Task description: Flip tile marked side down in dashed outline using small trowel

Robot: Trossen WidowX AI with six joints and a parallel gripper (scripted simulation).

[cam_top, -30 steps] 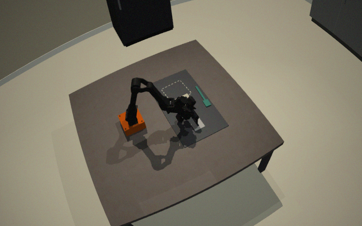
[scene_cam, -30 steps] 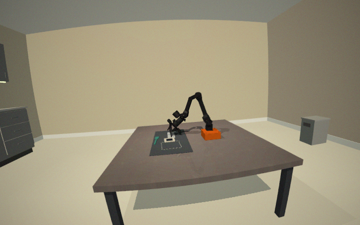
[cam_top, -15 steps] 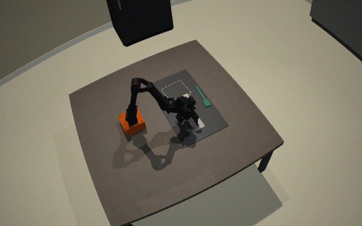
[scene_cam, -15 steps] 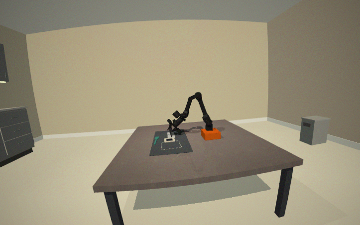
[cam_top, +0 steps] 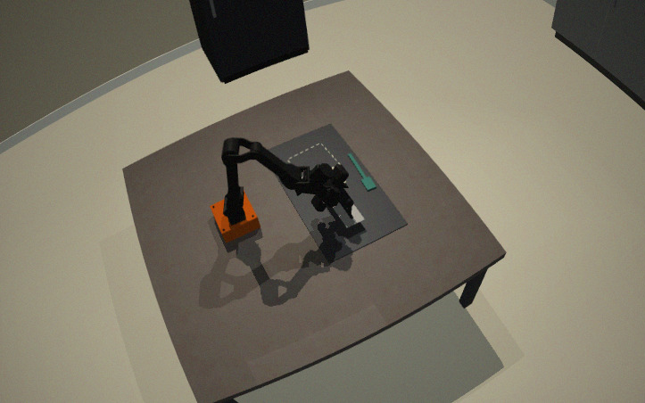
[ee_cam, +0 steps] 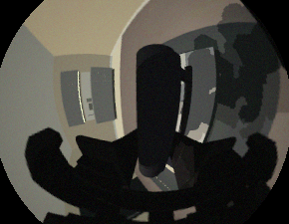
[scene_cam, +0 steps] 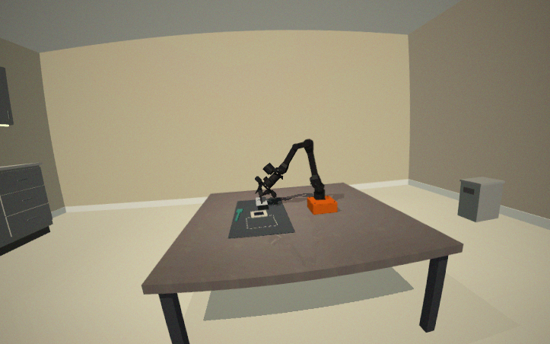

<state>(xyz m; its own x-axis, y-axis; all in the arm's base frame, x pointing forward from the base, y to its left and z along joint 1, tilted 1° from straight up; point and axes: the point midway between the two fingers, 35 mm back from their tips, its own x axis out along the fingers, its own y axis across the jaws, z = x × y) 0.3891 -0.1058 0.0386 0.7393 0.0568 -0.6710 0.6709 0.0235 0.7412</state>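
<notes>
Now: gripper tip 14 cm to the right of the tile, 8 cm above it and 1 cm past it. From my gripper tip the other things lie so: small trowel (3 cm behind, 1 cm below); teal trowel (12 cm ahead, 10 cm to the left, 9 cm below).
</notes>
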